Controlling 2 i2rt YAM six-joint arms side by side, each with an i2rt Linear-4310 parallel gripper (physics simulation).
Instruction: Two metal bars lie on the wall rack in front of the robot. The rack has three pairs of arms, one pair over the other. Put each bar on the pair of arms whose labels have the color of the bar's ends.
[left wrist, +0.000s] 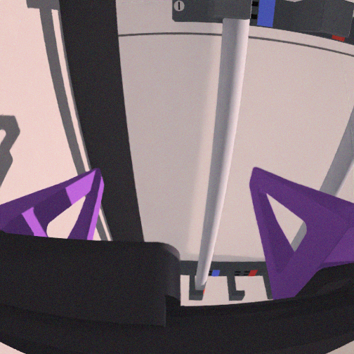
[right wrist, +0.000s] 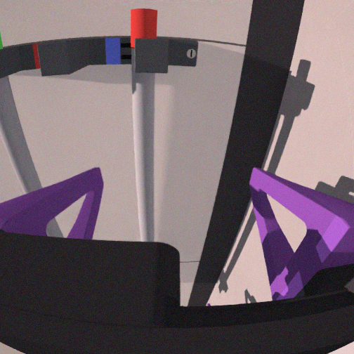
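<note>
A pale metal bar with red ends lies on rack arms beside the blue labels. Its red end shows above the arm in the right wrist view. The second bar runs along the right edge of the left wrist view and the left edge of the right wrist view, where a sliver of green shows. My left gripper is open, and the red-ended bar runs across the view between its spread fingers. My right gripper is open and empty, with the same bar seen between its fingers. The bars' depth is unclear.
The dark rack strip crosses the top of both views. Red labels sit further along it. A broad black upright band stands beside the red-ended bar. Shadows fall on the pale surface beyond it.
</note>
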